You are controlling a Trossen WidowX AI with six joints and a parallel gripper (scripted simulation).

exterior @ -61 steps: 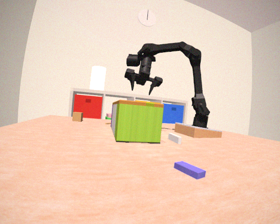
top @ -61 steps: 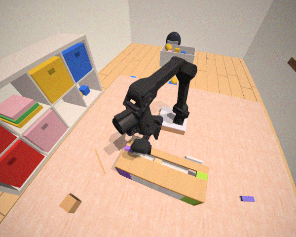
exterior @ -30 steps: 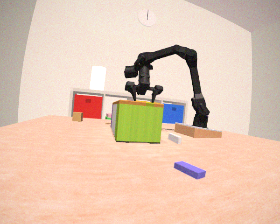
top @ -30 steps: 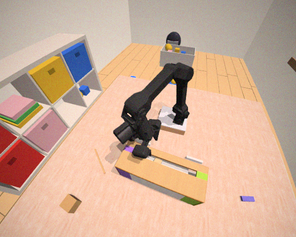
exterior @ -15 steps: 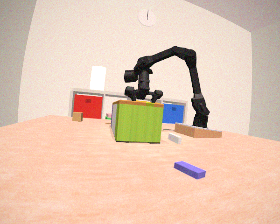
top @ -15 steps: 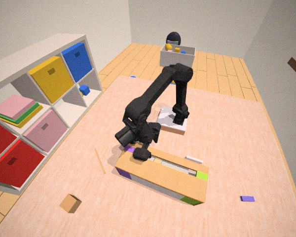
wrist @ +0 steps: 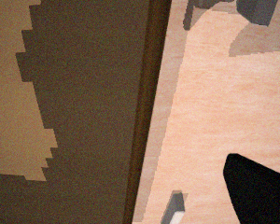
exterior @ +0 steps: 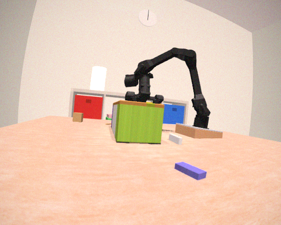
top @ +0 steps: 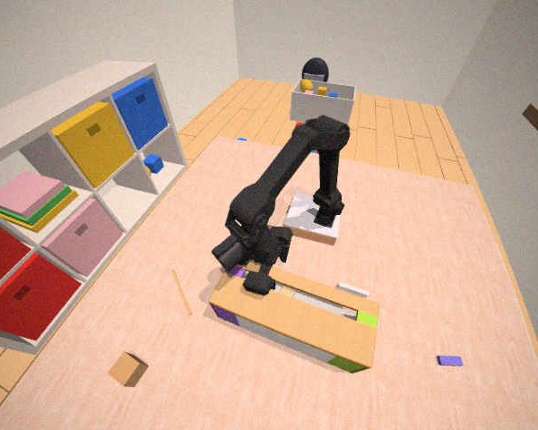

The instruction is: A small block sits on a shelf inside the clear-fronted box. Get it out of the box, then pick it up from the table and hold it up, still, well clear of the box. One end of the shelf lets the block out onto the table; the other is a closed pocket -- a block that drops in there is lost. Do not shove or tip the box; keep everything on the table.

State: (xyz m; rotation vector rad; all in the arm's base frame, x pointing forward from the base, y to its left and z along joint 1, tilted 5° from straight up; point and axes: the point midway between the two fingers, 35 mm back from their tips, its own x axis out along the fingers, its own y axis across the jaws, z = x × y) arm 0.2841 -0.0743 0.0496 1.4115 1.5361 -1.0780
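Now: gripper tip 5 cm short of the tan block and 4 cm to the right of it. From my gripper tip the other things lie so: thin stick 26 cm to the right, 13 cm ahead, 8 cm below; box 6 cm to the left, 3 cm ahead, 2 cm below.
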